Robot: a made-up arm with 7 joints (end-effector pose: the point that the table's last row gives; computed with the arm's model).
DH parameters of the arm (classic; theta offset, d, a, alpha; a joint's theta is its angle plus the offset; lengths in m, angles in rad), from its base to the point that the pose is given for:
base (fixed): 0 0.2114 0.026 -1.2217
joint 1: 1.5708 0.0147 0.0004 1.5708
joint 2: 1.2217 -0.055 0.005 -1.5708
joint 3: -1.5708 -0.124 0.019 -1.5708
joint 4: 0 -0.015 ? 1.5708
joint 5: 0 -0.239 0.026 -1.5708
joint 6: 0 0.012 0 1.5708
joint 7: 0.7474 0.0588 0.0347 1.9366
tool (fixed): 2.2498 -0.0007 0 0
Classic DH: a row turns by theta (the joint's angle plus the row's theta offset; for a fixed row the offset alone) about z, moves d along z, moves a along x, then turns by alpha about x.
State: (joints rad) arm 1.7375 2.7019 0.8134 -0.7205 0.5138 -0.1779 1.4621
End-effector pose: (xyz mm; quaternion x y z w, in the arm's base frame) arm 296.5 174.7 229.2 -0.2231 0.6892 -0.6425 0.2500
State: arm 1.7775 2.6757 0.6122 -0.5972 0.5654 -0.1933 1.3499
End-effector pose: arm 279.9 203.4 237.2 -0.2403 0.7727 -0.5281 0.2575
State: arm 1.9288 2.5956 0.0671 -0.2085 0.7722 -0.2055 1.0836
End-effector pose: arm 252.2 236.8 280.7 -0.2339 0.9284 -0.1817 0.2244
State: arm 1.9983 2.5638 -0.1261 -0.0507 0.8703 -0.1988 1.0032
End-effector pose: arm 255.1 230.5 291.9 -0.2007 0.9586 -0.0619 0.1922
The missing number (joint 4, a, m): -0.038
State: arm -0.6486 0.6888 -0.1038 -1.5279 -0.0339 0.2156 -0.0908
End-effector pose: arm 207.1 41.5 241.3 0.2706 0.6414 -0.5749 0.4299
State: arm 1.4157 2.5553 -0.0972 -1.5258 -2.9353 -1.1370 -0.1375
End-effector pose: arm 88.9 206.0 138.9 -0.2623 0.4438 -0.4458 0.7317
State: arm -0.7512 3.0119 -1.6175 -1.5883 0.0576 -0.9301 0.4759
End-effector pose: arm -40.3 259.5 325.1 -0.0883 0.9394 -0.3272 0.0511
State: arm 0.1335 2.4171 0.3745 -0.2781 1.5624 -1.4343 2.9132
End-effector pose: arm 66.6 285.4 485.3 -0.4085 0.1015 0.8616 0.2837
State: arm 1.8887 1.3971 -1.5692 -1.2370 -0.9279 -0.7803 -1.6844
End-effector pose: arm -199.2 69.2 403.5 -0.4948 -0.0339 0.7921 0.3558
